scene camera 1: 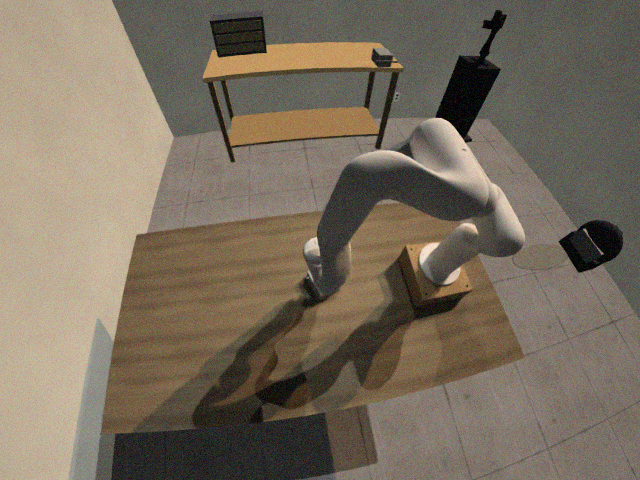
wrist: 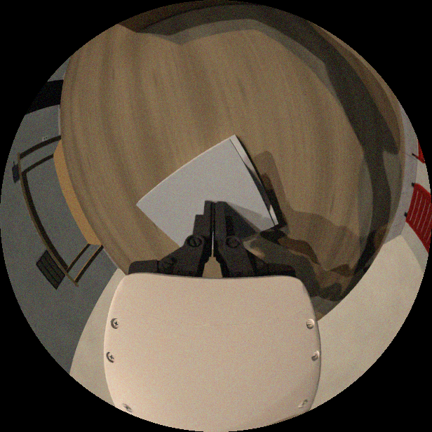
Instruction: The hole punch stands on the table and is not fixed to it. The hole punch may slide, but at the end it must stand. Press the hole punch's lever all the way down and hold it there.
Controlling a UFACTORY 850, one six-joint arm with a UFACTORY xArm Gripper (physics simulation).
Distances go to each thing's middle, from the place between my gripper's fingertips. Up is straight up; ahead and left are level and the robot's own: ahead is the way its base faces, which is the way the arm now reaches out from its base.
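Grey lever (wrist: 218,174): 10 mm below my hand, 10 mm to the right of it.
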